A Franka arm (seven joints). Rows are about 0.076 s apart.
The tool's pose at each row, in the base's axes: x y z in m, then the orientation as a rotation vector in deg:
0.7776 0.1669 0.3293 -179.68 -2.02 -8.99
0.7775 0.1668 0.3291 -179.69 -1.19 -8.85
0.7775 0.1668 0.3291 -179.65 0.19 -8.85
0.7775 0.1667 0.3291 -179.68 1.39 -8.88
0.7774 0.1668 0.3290 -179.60 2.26 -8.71
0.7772 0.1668 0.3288 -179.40 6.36 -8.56
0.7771 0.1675 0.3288 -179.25 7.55 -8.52
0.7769 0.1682 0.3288 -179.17 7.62 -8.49
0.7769 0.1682 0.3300 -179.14 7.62 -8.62
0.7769 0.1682 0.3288 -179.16 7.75 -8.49
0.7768 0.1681 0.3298 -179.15 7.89 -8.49
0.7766 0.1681 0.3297 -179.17 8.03 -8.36
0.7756 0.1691 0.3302 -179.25 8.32 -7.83
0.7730 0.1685 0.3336 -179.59 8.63 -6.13
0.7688 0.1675 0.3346 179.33 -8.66 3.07
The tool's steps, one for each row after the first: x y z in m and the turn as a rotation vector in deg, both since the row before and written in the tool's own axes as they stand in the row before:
-0.0001 0.0001 0.0002 -0.02 -0.09 0.53
0.0000 0.0000 0.0000 0.00 0.00 0.88
0.0000 0.0001 0.0000 -0.07 0.02 0.76
-0.0001 -0.0001 0.0001 0.05 -0.11 0.56
-0.0002 0.0000 0.0002 -0.02 -0.09 2.62
-0.0001 -0.0007 0.0000 0.07 -0.02 0.77
-0.0003 -0.0007 0.0000 0.08 -0.02 0.05
0.0001 0.0000 -0.0012 0.03 0.08 0.00
-0.0001 0.0000 0.0012 -0.03 -0.08 0.08
0.0000 0.0001 -0.0010 0.00 0.00 0.09
-0.0002 0.0000 0.0001 -0.03 -0.08 0.09
-0.0010 -0.0009 -0.0006 -0.09 -0.34 0.18
-0.0022 0.0008 -0.0036 -0.35 -1.08 0.18
-0.0040 0.0014 -0.0013 -0.63 -1.92 0.01

